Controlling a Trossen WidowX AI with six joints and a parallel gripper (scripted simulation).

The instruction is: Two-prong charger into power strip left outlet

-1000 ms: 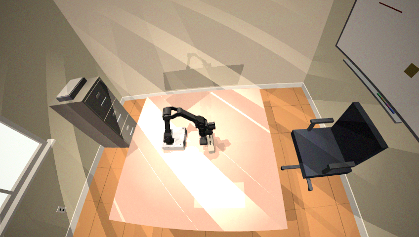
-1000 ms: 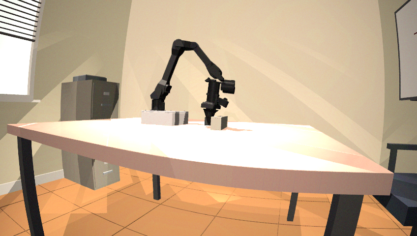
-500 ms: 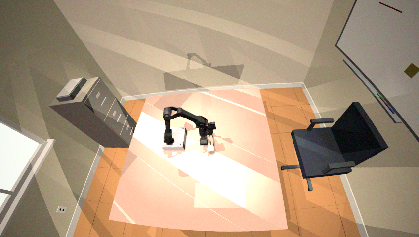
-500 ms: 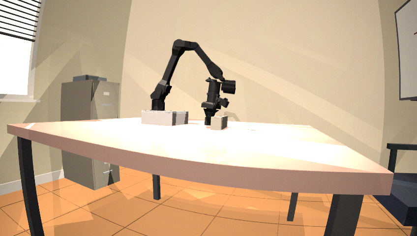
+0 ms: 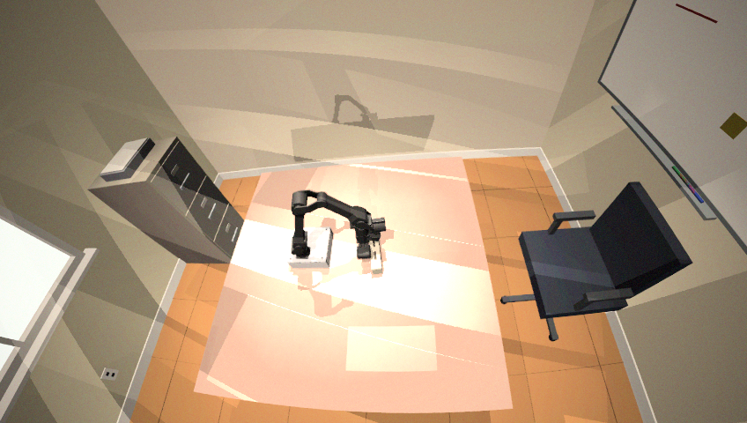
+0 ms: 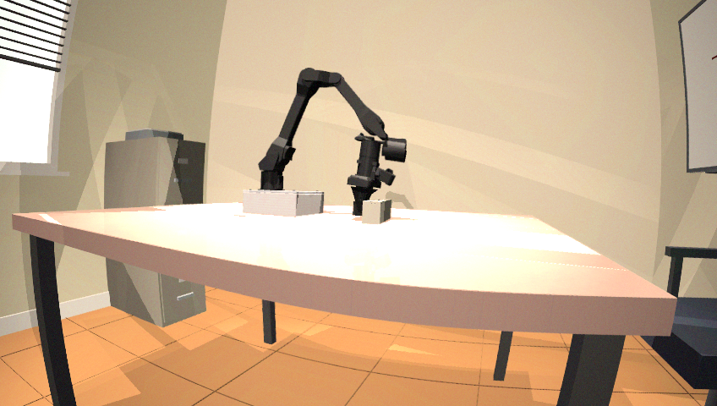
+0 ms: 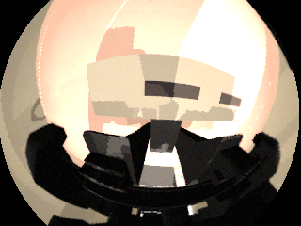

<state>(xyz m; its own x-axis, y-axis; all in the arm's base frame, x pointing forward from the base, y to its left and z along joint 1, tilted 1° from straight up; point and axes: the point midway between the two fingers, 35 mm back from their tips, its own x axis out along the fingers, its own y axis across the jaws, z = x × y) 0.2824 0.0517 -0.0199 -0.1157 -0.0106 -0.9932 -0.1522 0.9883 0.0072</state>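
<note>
Right now the two-prong charger is 20 mm ahead of my gripper tip and 10 mm above it.
</note>
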